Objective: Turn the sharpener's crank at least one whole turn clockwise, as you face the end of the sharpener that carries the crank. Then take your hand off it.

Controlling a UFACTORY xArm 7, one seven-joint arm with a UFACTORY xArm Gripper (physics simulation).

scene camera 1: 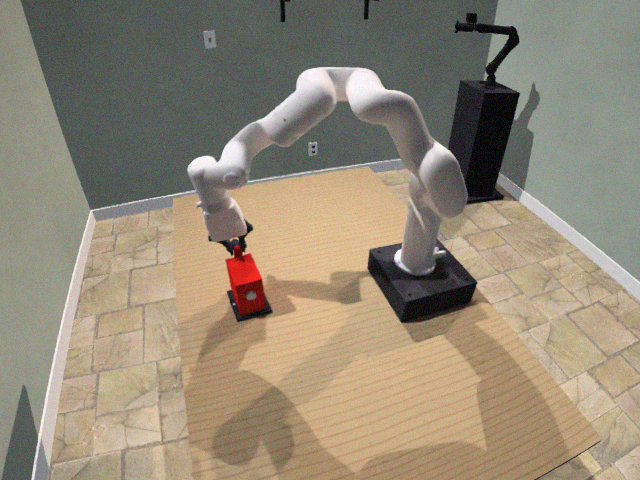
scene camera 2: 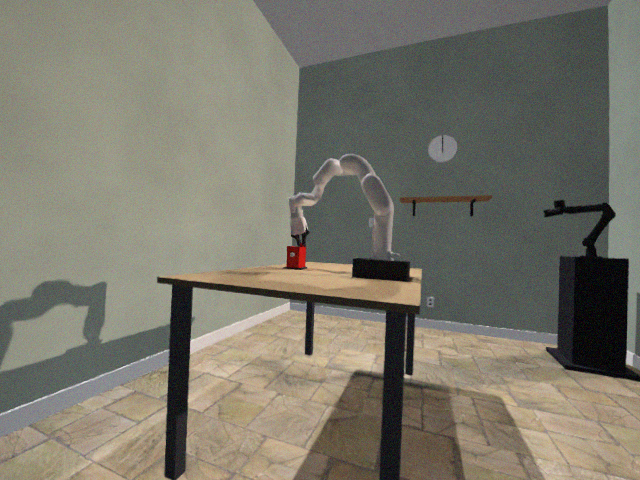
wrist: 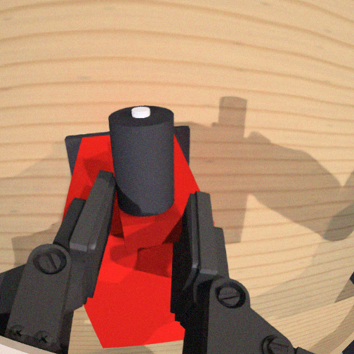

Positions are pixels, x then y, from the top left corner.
Scene:
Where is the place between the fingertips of my gripper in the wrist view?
147, 209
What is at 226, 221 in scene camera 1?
My gripper.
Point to a red sharpener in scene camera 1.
At 247, 297

